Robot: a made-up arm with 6 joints.
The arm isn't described. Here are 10 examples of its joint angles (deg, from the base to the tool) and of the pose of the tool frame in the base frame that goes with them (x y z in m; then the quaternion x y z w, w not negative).
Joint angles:
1: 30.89 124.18 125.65 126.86 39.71 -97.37
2: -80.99 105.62 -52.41 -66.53 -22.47 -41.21
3: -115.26 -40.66 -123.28 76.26 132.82 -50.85
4: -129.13 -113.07 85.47 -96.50 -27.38 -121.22
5: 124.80 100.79 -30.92 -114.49 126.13 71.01
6: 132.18 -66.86 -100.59 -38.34 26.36 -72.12
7: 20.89 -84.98 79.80 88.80 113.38 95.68
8: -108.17 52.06 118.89 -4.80 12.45 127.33
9: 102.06 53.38 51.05 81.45 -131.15 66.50
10: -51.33 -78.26 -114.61 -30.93 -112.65 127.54
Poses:
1: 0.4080 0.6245 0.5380 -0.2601 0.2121 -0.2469 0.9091
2: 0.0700 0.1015 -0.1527 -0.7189 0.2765 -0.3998 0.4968
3: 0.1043 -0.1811 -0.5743 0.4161 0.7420 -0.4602 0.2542
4: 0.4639 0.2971 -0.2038 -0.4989 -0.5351 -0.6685 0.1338
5: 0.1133 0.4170 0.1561 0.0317 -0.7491 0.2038 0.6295
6: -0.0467 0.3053 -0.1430 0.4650 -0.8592 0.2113 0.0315
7: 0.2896 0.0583 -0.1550 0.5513 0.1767 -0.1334 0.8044
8: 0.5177 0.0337 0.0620 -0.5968 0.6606 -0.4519 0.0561
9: 0.2527 0.3091 0.7185 0.3098 0.7375 0.5288 0.2837
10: -0.1724 -0.3979 0.0502 -0.9058 -0.0146 -0.1072 0.4097
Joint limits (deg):
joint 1: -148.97..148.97
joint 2: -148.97..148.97
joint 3: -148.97..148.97
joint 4: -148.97..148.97
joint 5: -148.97..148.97
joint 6: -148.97..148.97
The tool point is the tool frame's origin. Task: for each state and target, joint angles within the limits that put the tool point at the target. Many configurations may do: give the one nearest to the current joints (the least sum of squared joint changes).
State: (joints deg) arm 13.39 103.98 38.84 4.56 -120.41 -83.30
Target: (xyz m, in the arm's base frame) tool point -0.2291 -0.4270 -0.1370
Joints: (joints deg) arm -30.48 81.67 20.83 26.67 -110.66 -67.73
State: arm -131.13 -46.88 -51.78 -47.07 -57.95 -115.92
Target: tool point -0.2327 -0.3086 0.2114
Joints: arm -128.80 -34.28 -58.44 -31.99 -62.53 -130.32
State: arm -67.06 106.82 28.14 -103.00 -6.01 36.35
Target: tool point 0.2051 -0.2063 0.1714
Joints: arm -23.40 135.66 -18.50 -87.17 14.57 58.36
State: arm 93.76 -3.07 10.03 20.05 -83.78 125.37
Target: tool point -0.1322 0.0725 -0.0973
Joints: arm 59.28 -49.41 1.74 -6.42 -81.57 134.65
